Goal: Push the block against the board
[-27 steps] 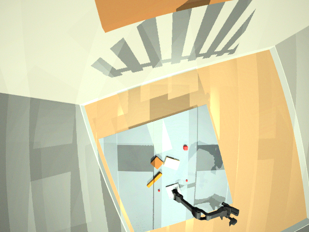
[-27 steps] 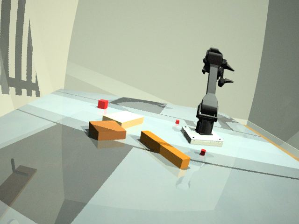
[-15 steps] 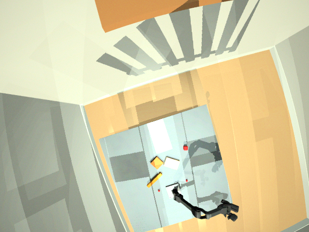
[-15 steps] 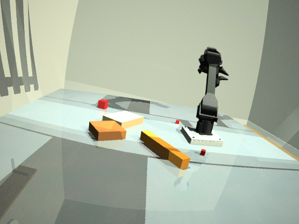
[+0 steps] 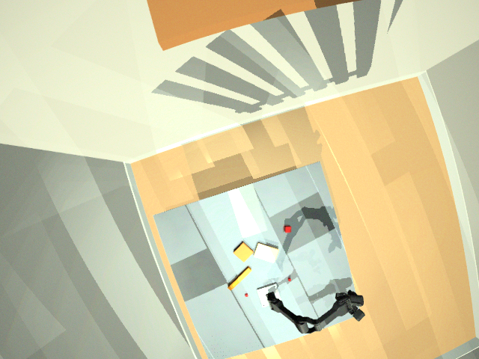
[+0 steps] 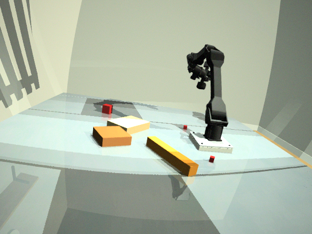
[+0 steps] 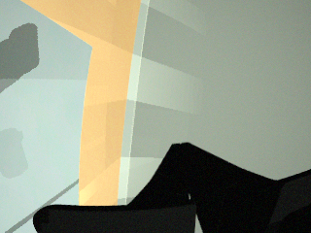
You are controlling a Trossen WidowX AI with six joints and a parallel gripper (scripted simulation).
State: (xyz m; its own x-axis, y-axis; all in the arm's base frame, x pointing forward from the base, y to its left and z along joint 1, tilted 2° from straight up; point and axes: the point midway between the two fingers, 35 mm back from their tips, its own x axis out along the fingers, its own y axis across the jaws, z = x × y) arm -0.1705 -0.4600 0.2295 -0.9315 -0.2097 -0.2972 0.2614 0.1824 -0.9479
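Right now the orange square block is 600 mm ahead of my gripper tip, 510 mm to the left of it and 240 mm below it. From my gripper tip the other things lie so: flat pale block: 530 mm ahead, 360 mm to the left, 240 mm below; then red cube: 630 mm ahead, 150 mm to the left, 230 mm below; then long orange board: 430 mm ahead, 620 mm to the left, 240 mm below.
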